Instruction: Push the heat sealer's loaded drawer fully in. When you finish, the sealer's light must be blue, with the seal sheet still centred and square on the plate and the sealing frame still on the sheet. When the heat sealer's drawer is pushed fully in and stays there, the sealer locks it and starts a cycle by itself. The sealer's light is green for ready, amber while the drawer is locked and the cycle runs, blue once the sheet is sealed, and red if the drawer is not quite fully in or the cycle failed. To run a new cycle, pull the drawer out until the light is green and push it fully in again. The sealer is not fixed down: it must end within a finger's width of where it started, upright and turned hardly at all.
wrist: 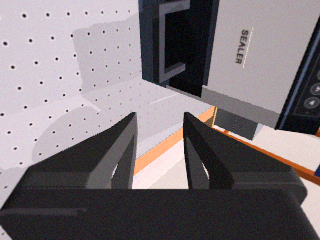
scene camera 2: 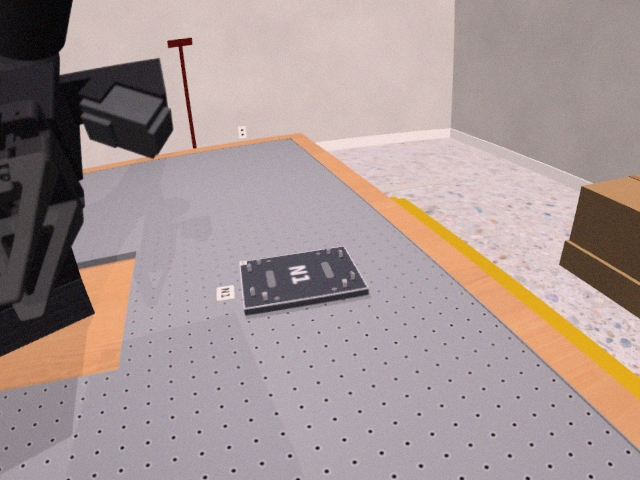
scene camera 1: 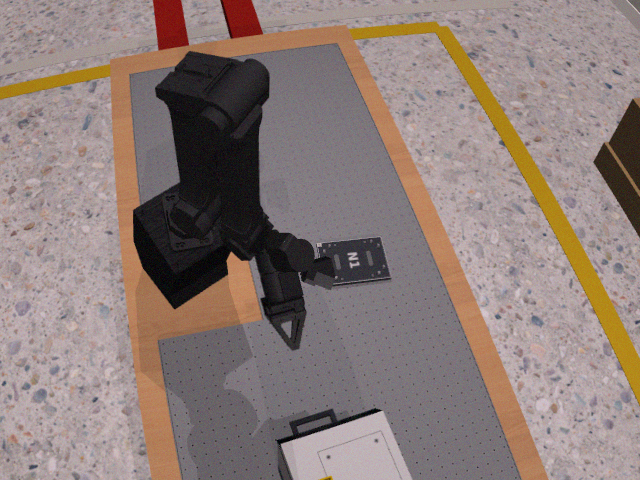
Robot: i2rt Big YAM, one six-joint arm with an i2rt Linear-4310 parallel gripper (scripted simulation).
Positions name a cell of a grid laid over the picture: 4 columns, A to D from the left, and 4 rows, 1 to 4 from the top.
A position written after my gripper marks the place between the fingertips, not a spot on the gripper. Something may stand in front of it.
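My gripper (scene camera 1: B3). Same gripper (wrist: C3). Heat sealer (wrist: D2); out of frame in scene camera 2.
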